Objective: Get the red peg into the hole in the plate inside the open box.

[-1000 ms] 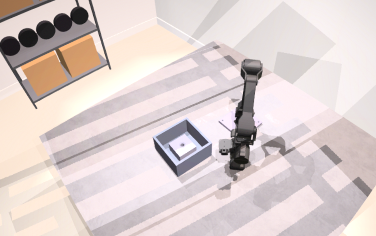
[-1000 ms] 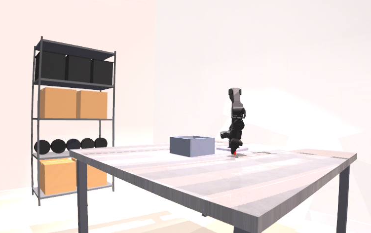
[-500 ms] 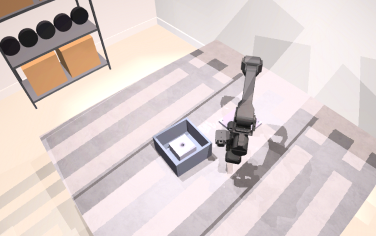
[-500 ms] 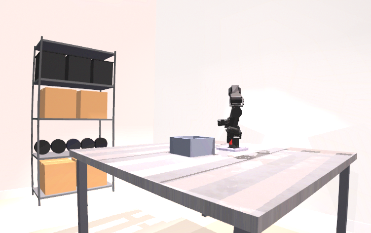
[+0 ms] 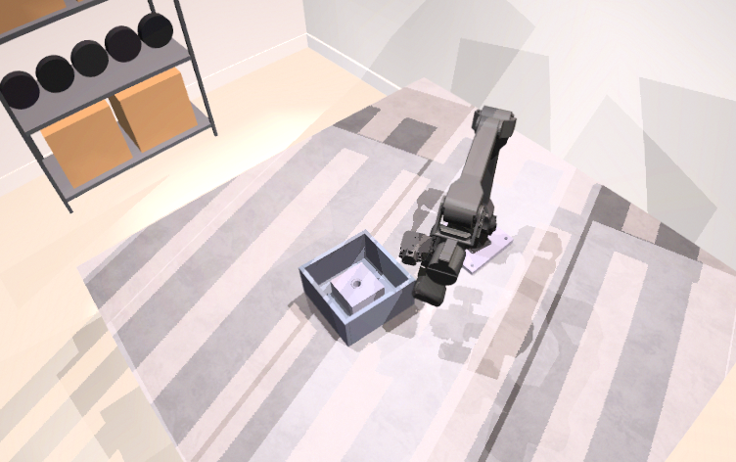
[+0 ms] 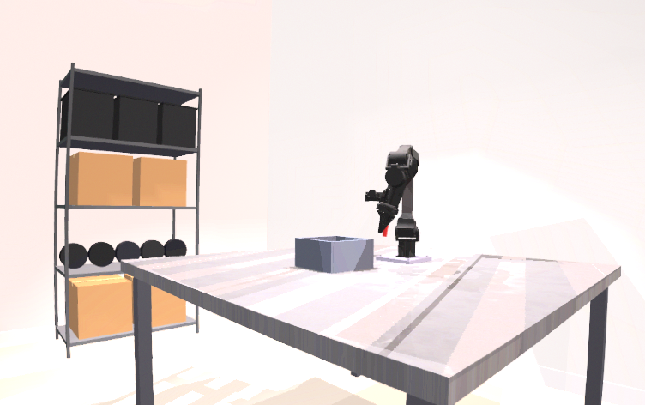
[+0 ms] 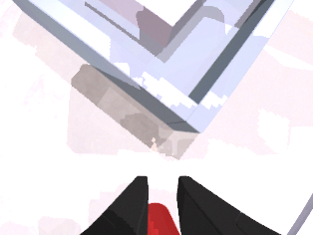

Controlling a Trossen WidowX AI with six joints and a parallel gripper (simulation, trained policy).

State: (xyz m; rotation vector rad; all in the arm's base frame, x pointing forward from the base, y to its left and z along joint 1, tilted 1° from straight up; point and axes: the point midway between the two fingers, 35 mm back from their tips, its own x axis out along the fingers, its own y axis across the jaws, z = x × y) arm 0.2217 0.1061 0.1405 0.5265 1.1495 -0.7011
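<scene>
Right now my gripper tip is 100 mm short of the pale plate, 110 mm to the left of it and 70 mm above it. From my gripper tip the other things lie so: grey box 100 mm ahead, 110 mm to the right, 90 mm below; red peg 20 mm behind, 20 mm to the left, 30 mm above.
</scene>
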